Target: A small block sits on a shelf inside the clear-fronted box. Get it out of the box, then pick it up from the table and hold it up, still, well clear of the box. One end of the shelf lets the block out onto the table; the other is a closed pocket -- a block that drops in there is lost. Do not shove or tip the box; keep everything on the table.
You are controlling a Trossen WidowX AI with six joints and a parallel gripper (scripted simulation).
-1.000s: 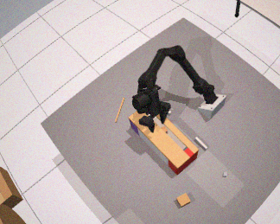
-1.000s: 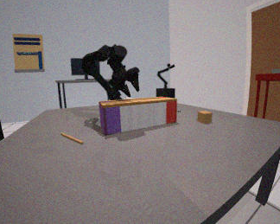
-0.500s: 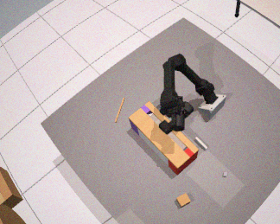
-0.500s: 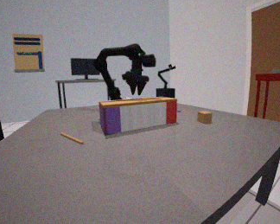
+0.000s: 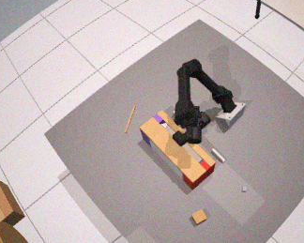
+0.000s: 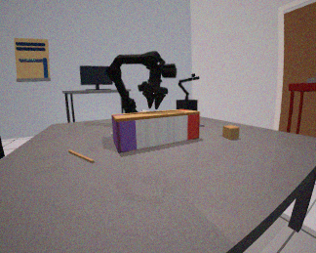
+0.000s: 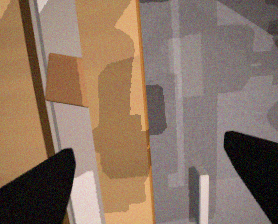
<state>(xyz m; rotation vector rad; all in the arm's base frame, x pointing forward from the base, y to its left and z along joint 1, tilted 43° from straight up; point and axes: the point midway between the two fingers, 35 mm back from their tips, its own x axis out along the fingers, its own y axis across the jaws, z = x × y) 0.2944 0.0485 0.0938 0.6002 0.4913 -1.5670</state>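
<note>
Right now the long box is 8 cm below my gripper tip, 3 cm ahead of it and 1 cm to the right of it. Round my gripper tip: thin wooden stick (35 cm to the right, 14 cm below, 9 cm ahead); tan block (29 cm to the left, 25 cm ahead, 11 cm below).
</note>
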